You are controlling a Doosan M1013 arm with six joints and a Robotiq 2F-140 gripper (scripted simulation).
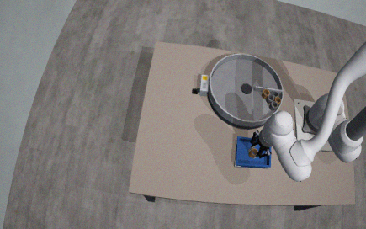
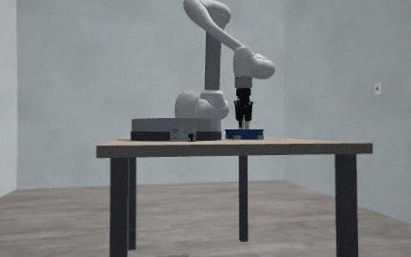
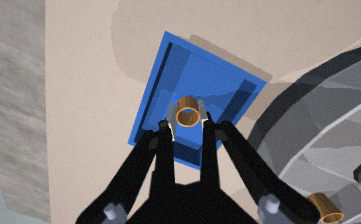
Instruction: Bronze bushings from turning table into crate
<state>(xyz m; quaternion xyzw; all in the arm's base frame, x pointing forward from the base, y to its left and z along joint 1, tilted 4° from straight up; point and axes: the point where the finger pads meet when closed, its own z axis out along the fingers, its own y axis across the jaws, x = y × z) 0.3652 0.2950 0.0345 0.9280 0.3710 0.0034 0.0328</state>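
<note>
Right now my hand is 3 cm above the blue crate. Also, from my hand: grey turning table (11 cm ahead, 34 cm to the right, 1 cm below).
</note>
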